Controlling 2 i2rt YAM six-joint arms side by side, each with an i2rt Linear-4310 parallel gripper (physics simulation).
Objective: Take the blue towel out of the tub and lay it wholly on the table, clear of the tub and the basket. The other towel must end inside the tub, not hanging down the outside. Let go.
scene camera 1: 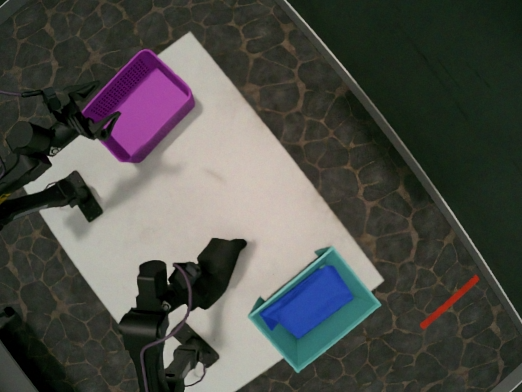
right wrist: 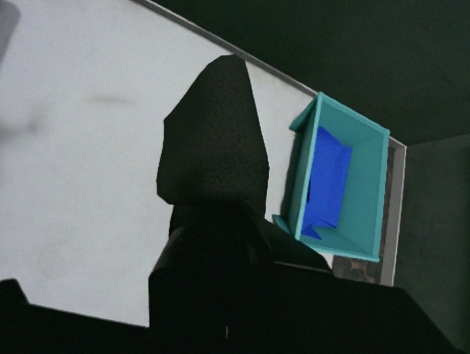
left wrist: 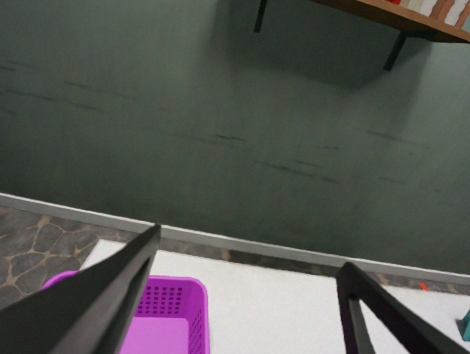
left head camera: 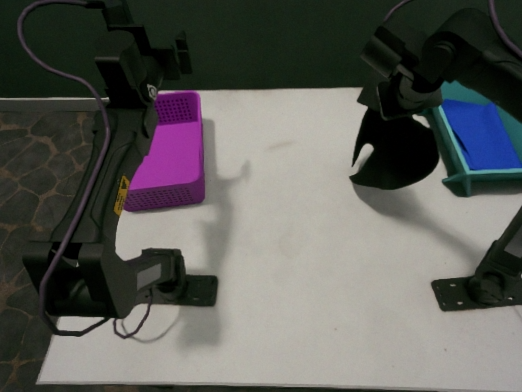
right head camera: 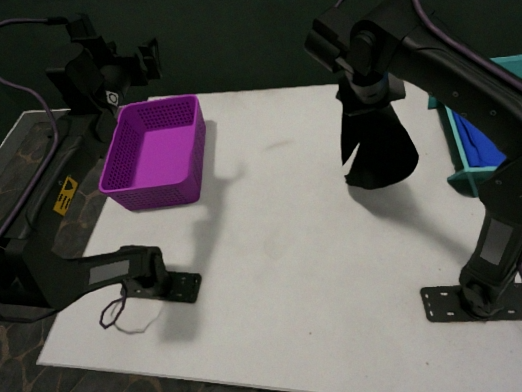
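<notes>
The blue towel (left head camera: 482, 135) (right head camera: 476, 146) (scene camera 1: 317, 300) (right wrist: 330, 180) lies folded on the floor of the teal tub (left head camera: 492, 173) (scene camera 1: 345, 325) (right wrist: 370, 200), inside its walls. The other towel (left head camera: 400, 150) (right head camera: 380, 150) (scene camera 1: 220, 265) (right wrist: 215, 140) is black and hangs in the air over the white table, beside the tub at its left in the head views. My right gripper (left head camera: 404, 114) (right head camera: 369, 106) is shut on the black towel; its fingertips are hidden by the cloth. My left gripper (scene camera 1: 108, 100) (left wrist: 254, 252) is open and empty, raised above the basket's left side.
The purple basket (left head camera: 165, 196) (right head camera: 157, 197) (scene camera 1: 165, 132) (left wrist: 203, 320) stands empty at the table's far left in the head views. A red bar (scene camera 1: 450, 302) lies on the stone floor beyond the tub. A wall shelf (left wrist: 390, 15) shows high up.
</notes>
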